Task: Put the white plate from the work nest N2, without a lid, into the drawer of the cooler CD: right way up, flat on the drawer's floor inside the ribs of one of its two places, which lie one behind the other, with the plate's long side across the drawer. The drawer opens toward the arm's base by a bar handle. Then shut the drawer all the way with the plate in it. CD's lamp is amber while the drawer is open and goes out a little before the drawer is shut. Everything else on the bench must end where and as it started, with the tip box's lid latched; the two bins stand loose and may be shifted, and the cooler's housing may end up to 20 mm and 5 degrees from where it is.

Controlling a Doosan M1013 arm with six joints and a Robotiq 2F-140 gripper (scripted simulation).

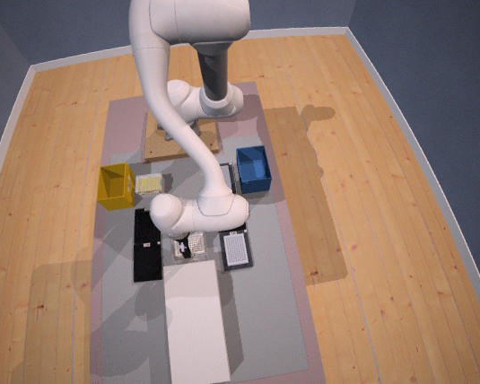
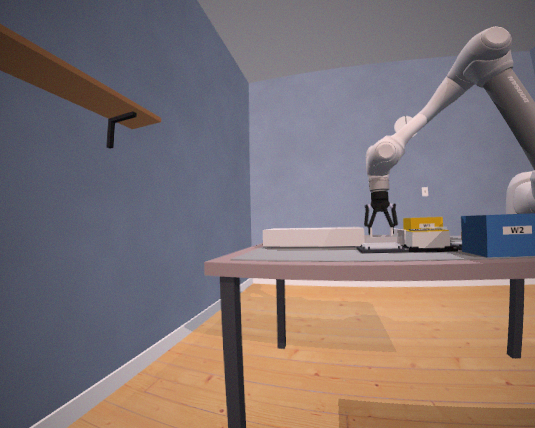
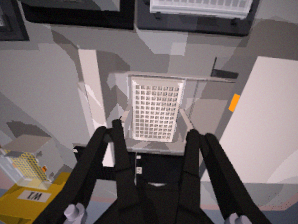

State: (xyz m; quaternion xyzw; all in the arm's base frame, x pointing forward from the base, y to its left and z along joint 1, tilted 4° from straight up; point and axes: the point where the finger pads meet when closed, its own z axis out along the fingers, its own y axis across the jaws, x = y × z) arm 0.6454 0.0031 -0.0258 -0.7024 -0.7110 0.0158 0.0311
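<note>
Right now my hand is 20 mm above the white plate. The rest, counted from my hand: cooler CD: 170 mm ahead, 10 mm below; drawer: 40 mm ahead, 20 mm below; black nest N2: 190 mm to the right, 50 mm ahead, 40 mm below.
</note>
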